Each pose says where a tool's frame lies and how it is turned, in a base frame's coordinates. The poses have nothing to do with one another.
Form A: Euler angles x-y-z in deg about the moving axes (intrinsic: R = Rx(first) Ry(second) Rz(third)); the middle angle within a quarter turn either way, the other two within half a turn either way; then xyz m.
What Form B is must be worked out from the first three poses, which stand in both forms.
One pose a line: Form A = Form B
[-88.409, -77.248, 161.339, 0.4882, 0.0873, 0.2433] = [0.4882, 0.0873, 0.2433, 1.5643, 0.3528, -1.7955]
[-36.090, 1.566, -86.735, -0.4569, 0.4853, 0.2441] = [-0.4569, 0.4853, 0.2441, -0.0687, -0.6272, -1.5004]
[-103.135, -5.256, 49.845, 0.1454, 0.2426, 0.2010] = [0.1454, 0.2426, 0.2010, -1.9249, 0.8598, -0.1790]
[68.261, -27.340, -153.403, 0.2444, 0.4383, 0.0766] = [0.2444, 0.4383, 0.0766, -1.1596, 0.6040, 2.8765]
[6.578, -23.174, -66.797, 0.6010, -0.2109, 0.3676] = [0.6010, -0.2109, 0.3676, 0.4169, -0.0488, -1.1997]
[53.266, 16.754, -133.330, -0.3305, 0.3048, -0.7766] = [-0.3305, 0.3048, -0.7766, -0.8674, 0.4832, -2.4069]
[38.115, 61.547, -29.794, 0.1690, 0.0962, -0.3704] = [0.1690, 0.0962, -0.3704, 0.4732, 1.1361, 0.1912]
